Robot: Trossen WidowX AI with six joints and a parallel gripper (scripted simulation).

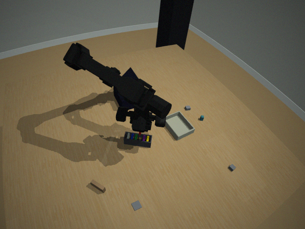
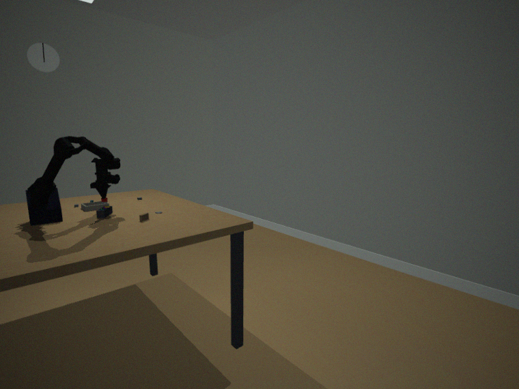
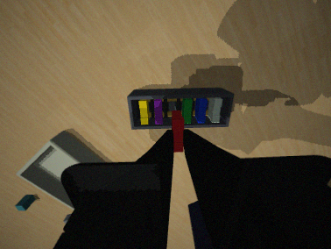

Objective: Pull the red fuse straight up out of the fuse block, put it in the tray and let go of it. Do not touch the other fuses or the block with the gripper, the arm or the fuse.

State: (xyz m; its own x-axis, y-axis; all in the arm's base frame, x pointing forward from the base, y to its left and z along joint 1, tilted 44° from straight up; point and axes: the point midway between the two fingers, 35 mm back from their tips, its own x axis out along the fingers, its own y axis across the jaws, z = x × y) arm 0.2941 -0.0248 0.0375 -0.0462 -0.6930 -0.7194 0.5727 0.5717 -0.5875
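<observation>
Right now the grey tray is 210 mm to the left of my gripper tip and 90 mm below it. From my gripper tip the other things lie so: wooden block (240 mm to the right, 120 mm ahead, 80 mm below); grey tile (250 mm ahead, 140 mm to the right, 90 mm below); red fuse (10 mm below).
</observation>
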